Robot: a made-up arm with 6 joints.
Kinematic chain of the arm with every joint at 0, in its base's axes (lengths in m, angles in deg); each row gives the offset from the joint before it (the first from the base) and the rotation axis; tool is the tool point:
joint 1: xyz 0 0 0.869 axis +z
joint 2: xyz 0.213 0 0 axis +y
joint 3: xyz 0 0 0.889 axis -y
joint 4: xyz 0 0 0.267 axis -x
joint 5: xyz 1.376 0 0 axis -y
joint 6: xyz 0.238 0 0 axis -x
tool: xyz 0 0 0
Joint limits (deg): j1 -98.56..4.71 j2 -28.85..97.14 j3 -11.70..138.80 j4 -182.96..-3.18 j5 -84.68..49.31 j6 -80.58..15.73
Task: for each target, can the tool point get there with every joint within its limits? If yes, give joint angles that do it. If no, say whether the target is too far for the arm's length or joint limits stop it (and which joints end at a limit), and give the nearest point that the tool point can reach.
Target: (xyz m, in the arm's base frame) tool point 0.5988 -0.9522 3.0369
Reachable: yes | joints -57.70 -6.55 35.73 -55.15 0.79 -17.68
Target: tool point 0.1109 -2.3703 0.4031
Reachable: yes | joints -88.84 63.36 23.22 -52.45 -19.47 -73.26
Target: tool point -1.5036 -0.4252 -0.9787
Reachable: no: joint limits stop it (at a limit: joint 1, joint 2, joint 3, joint 5) | nearest point -0.3023 -0.8014 -0.7714 | short by 1.276 m
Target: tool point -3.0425 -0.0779 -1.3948
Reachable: no: too far | nearest point -0.3045 -0.8110 -0.7748 | short by 2.902 m
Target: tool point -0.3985 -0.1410 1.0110
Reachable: no: joint limits stop it (at a limit: joint 1, joint 2, joint 3, joint 4, joint 5) | nearest point -1.6827 -0.1509 1.4547 | short by 1.359 m
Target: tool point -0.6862 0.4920 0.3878
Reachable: no: joint limits stop it (at a limit: joint 2, joint 3, joint 5) | nearest point -1.3730 0.9844 1.4544 | short by 1.361 m
